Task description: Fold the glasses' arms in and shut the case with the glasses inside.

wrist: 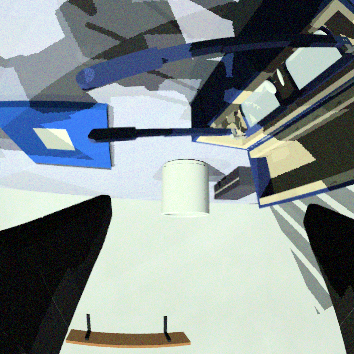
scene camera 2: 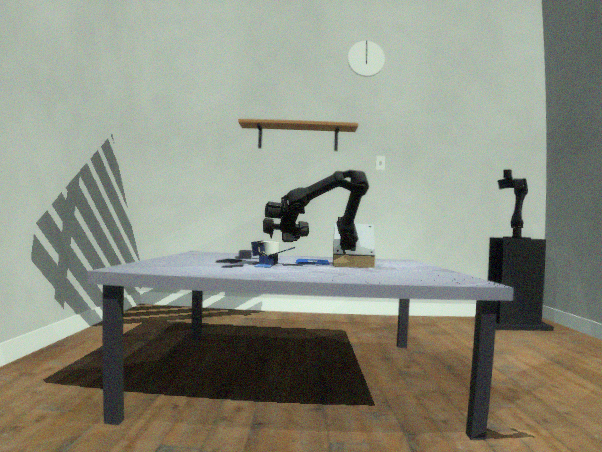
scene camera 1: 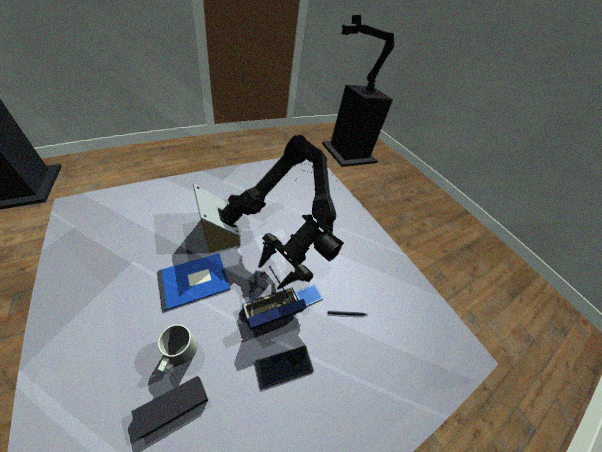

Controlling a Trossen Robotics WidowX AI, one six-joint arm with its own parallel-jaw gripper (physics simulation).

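Places are measured from the arm's base along level axes (x right, y up, z back), in metres.
Where they show: gripper, fingertip midpoint: (wrist: 213,211) (scene camera 2: 281,238) (scene camera 1: 268,278); arm's base at its link origin: (scene camera 2: 348,244) (scene camera 1: 225,218).
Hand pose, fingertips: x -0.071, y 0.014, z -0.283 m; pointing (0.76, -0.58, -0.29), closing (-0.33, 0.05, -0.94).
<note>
Things, the pixels of their top centre, and the offset from my fingertips. "pt": a spot on its surface instead.
- glasses at a spot on its surface: (wrist: 312,66) pt dz -0.063, dx -0.026, dy -0.085 m
- blue notebook at its top centre: (wrist: 58,145) (scene camera 1: 193,279) (scene camera 2: 312,260) dz +0.120, dx +0.219, dy -0.103 m
- light blue cloth at its top centre: (scene camera 1: 308,295) dz -0.050, dx -0.132, dy -0.106 m
- pen at its top centre: (scene camera 1: 348,312) dz -0.153, dx -0.233, dy -0.102 m
- phone at its top centre: (scene camera 1: 284,365) (scene camera 2: 229,259) dz -0.226, dx +0.020, dy -0.103 m
- white mug at a spot on its surface: (wrist: 185,190) pt dz -0.075, dx +0.238, dy -0.058 m
- dark box at its top centre: (wrist: 237,193) (scene camera 1: 168,405) (scene camera 2: 245,250) dz -0.221, dx +0.316, dy -0.076 m
The dark blue case (scene camera 1: 276,315) (scene camera 2: 268,260) stands open on the table, its pale-lined lid (wrist: 300,170) tilted back on the right in the wrist view. The glasses (wrist: 312,66) sit with their lenses inside the case. Both glasses' arms are unfolded and stick out: one dark arm (wrist: 175,132) points left across the middle of the wrist view, and the other arm (wrist: 150,65) crosses its upper part. My gripper (scene camera 1: 270,276) (scene camera 2: 280,238) (wrist: 213,211) is wide open and empty, above the robot-base side of the case, near the protruding arms. Contact with them cannot be told.
A blue notebook (scene camera 1: 172,295) (wrist: 95,145) lies left of the case. A light blue cloth (scene camera 1: 312,295) and a pen (scene camera 1: 347,314) lie right. A phone (scene camera 1: 284,369), a white mug (scene camera 1: 186,350) (wrist: 185,190) and a dark box (scene camera 1: 169,407) are farther from the base. A wedge-shaped stand (scene camera 1: 222,243) is behind.
</note>
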